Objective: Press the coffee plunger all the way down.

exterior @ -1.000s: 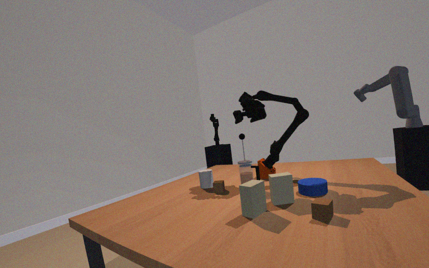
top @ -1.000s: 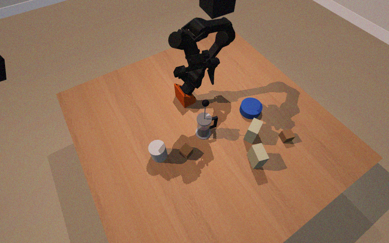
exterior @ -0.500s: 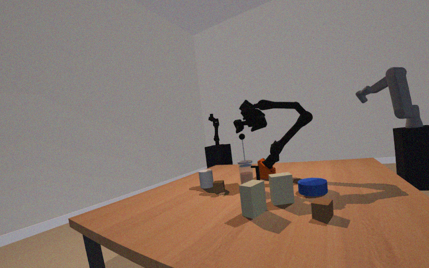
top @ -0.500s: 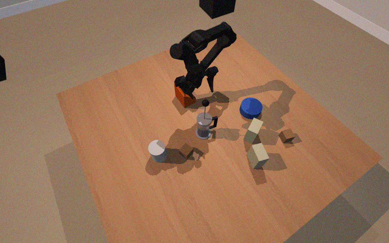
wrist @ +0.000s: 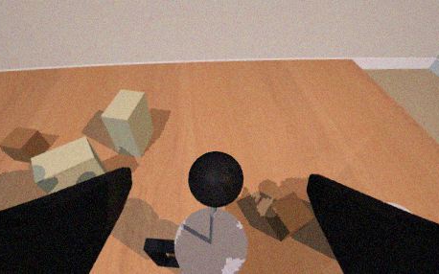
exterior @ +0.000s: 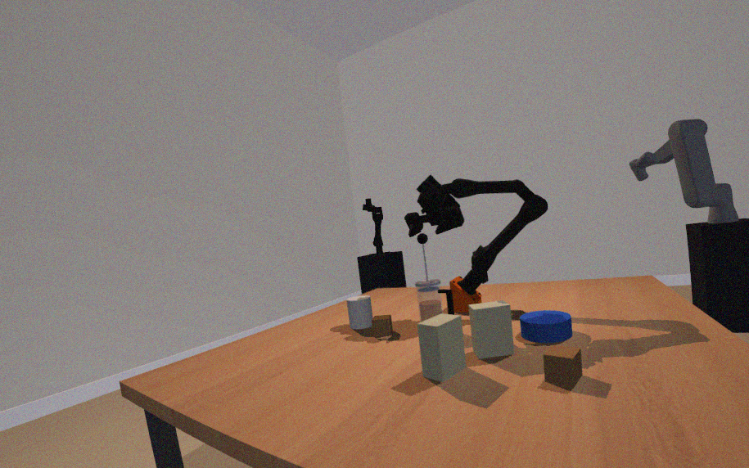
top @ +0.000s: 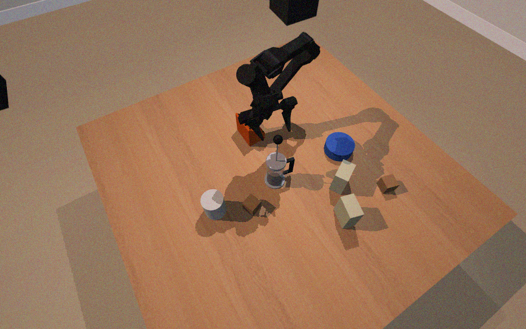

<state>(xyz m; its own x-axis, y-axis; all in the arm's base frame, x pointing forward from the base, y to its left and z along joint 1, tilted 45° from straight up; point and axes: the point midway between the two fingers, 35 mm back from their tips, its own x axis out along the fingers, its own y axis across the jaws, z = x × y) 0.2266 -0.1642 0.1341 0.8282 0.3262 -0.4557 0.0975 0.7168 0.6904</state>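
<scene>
The coffee press is 150 mm below my gripper tip, 20 mm to the left of it and 10 mm ahead of it. The rest, counted from my gripper tip: blue disc 310 mm to the left, 260 mm below, 10 mm ahead.
</scene>
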